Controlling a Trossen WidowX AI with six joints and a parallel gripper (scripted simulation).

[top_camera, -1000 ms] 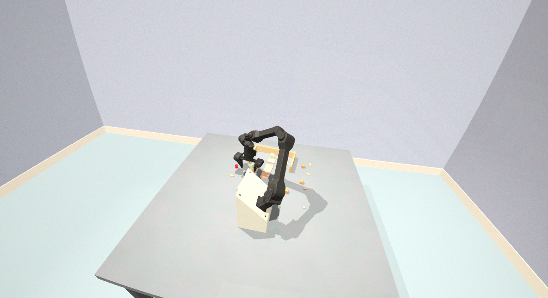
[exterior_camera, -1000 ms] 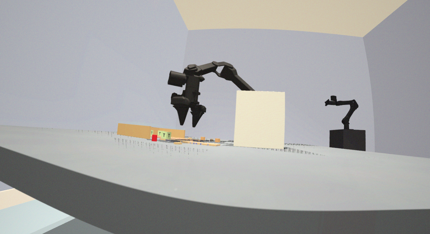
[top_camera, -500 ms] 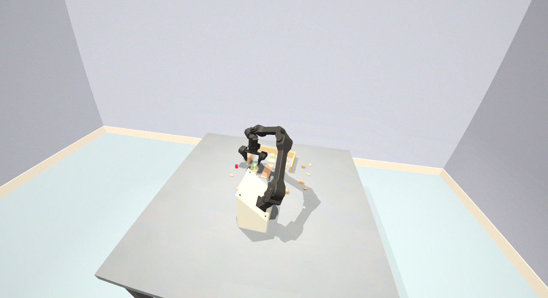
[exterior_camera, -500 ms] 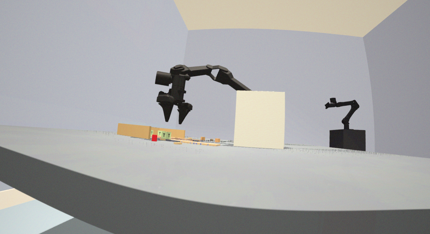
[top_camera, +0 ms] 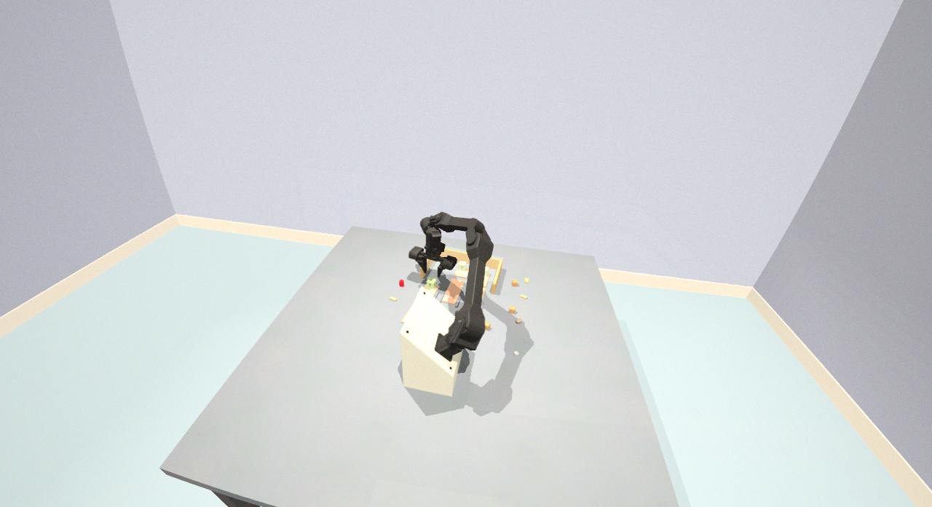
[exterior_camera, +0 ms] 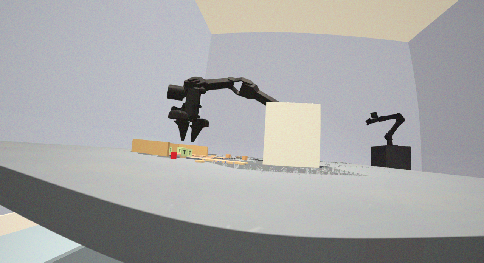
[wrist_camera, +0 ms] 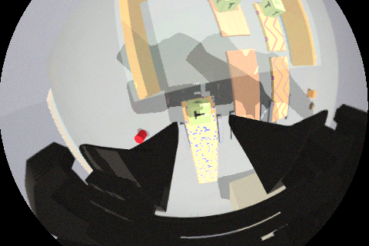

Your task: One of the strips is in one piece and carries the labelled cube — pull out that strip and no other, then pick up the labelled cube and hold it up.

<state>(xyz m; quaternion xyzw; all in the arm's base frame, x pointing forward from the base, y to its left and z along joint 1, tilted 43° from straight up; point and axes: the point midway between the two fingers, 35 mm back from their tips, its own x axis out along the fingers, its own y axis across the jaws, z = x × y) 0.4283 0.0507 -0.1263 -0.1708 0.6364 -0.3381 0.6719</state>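
The red block lies 20 mm behind my gripper tip, 120 mm to the left of it and 50 mm below it.
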